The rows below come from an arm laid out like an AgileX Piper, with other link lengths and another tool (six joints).
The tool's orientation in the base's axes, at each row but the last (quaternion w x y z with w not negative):
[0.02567 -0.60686 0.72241 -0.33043]
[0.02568 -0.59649 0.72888 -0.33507]
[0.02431 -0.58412 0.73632 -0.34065]
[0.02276 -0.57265 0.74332 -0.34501]
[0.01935 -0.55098 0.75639 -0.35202]
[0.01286 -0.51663 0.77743 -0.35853]
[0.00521 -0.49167 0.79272 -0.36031]
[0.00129 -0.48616 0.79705 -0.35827]
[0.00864 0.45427 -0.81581 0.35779]
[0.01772 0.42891 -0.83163 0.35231]
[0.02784 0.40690 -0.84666 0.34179]
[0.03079 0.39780 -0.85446 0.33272]
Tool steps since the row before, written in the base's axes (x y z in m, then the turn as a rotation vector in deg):
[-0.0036 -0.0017 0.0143 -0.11 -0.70 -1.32]
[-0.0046 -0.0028 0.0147 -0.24 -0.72 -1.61]
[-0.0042 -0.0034 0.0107 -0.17 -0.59 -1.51]
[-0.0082 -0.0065 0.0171 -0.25 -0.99 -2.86]
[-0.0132 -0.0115 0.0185 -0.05 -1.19 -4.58]
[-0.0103 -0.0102 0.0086 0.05 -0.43 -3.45]
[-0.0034 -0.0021 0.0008 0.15 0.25 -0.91]
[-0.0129 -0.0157 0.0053 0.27 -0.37 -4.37]
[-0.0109 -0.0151 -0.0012 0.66 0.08 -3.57]
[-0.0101 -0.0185 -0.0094 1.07 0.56 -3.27]
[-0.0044 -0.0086 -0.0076 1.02 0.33 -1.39]
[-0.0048 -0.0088 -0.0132 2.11 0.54 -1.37]
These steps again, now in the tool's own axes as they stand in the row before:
[0.0077 -0.0043 -0.0120 0.17 0.73 1.29]
[0.0091 -0.0039 -0.0121 0.12 0.99 1.47]
[0.0082 -0.0024 -0.0084 0.02 0.89 1.36]
[0.0146 -0.0031 -0.0134 -0.09 1.65 2.55]
[0.0216 -0.0011 -0.0135 -0.61 2.41 4.03]
[0.0161 0.0011 -0.0049 -0.88 1.84 2.82]
[0.0037 0.0016 -0.0006 -0.59 0.47 0.59]
[0.0208 0.0027 0.0005 -1.37 2.19 3.55]
[0.0171 0.0038 0.0064 -1.66 1.59 2.81]
[0.0162 0.0056 0.0154 -2.15 1.30 2.41]
[0.0062 0.0036 0.0100 -1.35 0.19 1.10]
[0.0049 0.0065 0.0145 -2.23 -0.48 1.19]

